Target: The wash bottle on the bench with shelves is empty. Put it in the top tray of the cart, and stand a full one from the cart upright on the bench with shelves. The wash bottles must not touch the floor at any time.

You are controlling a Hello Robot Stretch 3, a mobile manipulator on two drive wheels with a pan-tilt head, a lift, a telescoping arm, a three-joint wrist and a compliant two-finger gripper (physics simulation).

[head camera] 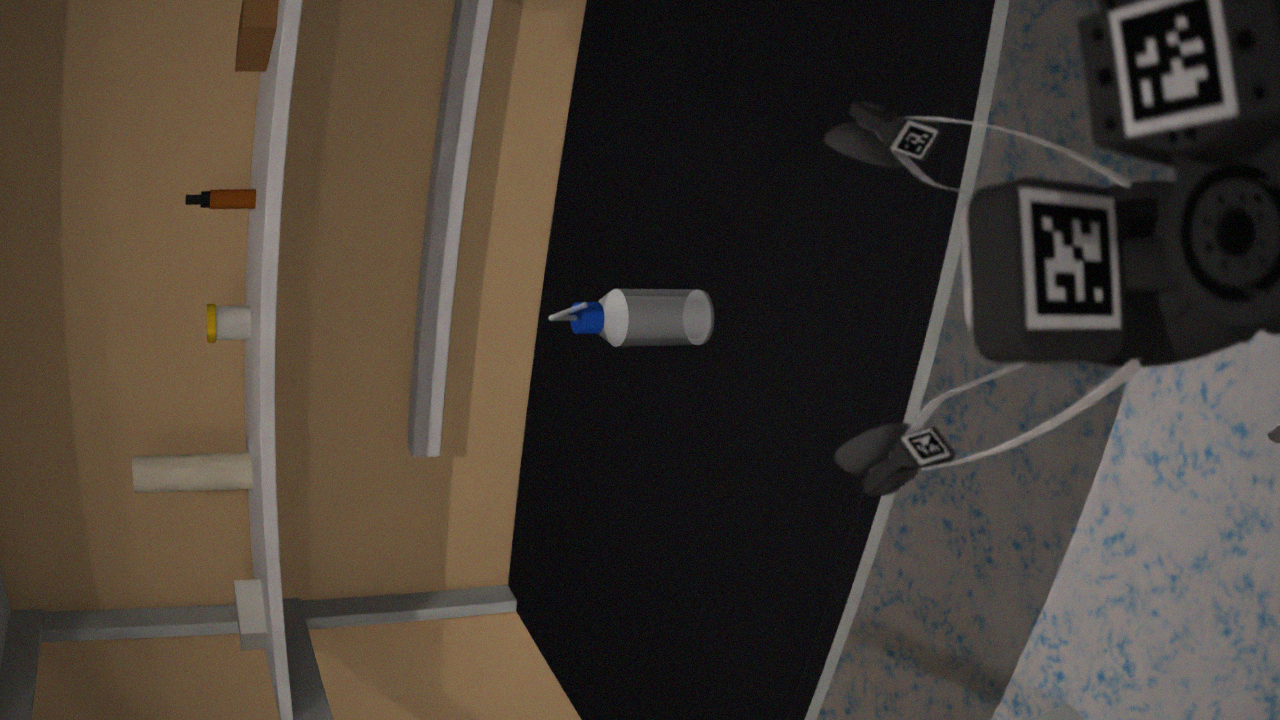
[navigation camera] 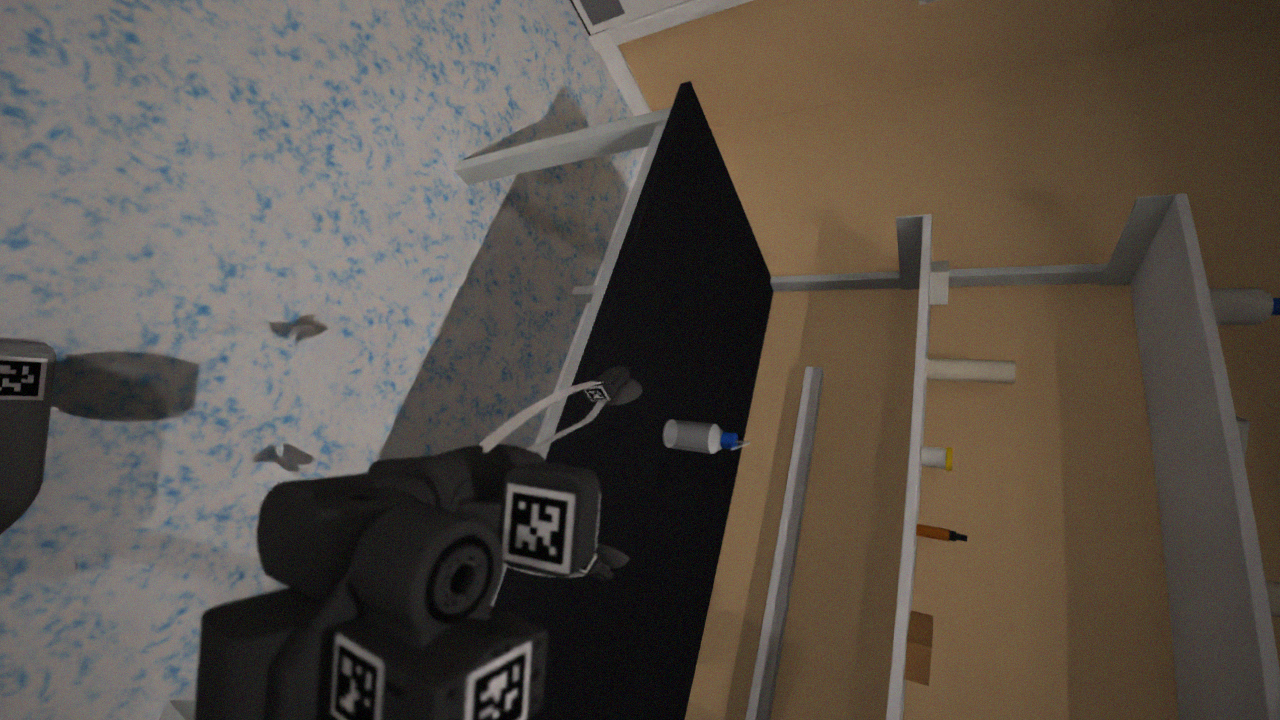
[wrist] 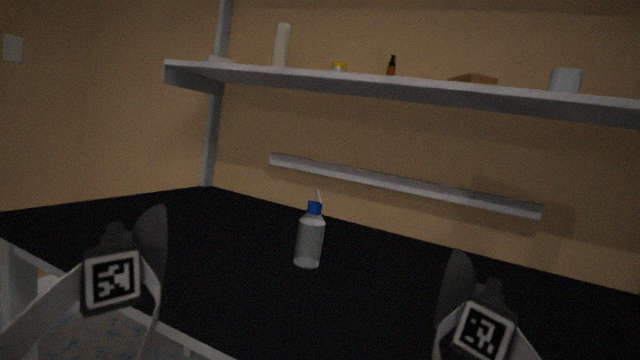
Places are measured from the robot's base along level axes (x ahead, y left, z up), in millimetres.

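Pixels of known places: gripper, fingertip midpoint: [head camera: 849,297] [navigation camera: 624,470] [wrist: 306,255].
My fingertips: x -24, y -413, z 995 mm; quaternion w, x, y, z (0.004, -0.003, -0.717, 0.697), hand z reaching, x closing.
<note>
Ahead of a thing's pixels: the offset from my fingertips to its top centre. "spot": to the spot under its first point.
The wash bottle {19 mm back, 530 mm right, 59 mm down} [head camera: 657,317] [navigation camera: 693,436] [wrist: 309,240], see-through and grey-white with a blue cap and thin spout, stands upright on the black top of the bench with shelves [head camera: 716,537] [navigation camera: 689,223] [wrist: 225,300]. My gripper [head camera: 866,300] [navigation camera: 615,474] [wrist: 306,255] is open and empty, its fingers wide apart. It is at the front edge side of the bench, pointing towards the bottle. In the wrist view the bottle appears between the fingers but farther off, untouched. The cart does not show in these views.
A rail [head camera: 443,223] [navigation camera: 789,528] [wrist: 400,184] runs behind the bottle. The lower shelf [head camera: 259,394] [navigation camera: 918,402] [wrist: 350,80] bears a yellow-lidded jar {36 mm back, 892 mm right, 284 mm up} [head camera: 232,322], an amber bottle {184 mm back, 814 mm right, 316 mm up} [head camera: 232,198] and a pale cylinder {166 mm ahead, 994 mm right, 402 mm up} [head camera: 192,471]. Another blue-capped bottle {spot: 315 mm ahead, 998 mm right, 779 mm up} [navigation camera: 1239,306] is on the upper shelf [navigation camera: 1208,447].
</note>
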